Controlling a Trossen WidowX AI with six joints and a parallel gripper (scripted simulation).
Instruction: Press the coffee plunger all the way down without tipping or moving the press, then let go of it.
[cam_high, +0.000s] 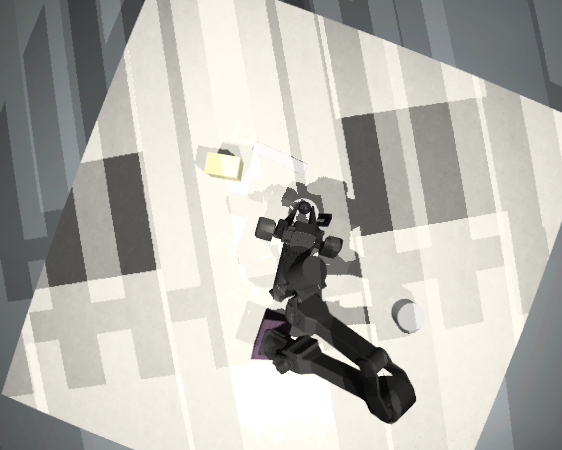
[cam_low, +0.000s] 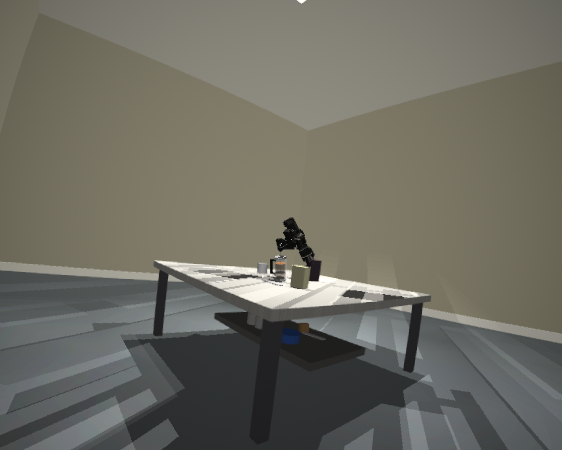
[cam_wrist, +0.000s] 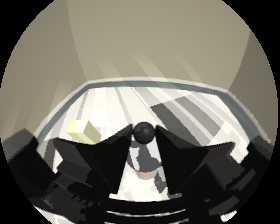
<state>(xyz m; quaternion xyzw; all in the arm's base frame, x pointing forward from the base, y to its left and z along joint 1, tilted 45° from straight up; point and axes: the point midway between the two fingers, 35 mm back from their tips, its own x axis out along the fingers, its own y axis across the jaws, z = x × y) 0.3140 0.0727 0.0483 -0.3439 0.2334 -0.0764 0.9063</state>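
Now: the coffee press 90 mm below my gripper tip, 20 mm to the right of it and 20 mm behind it.
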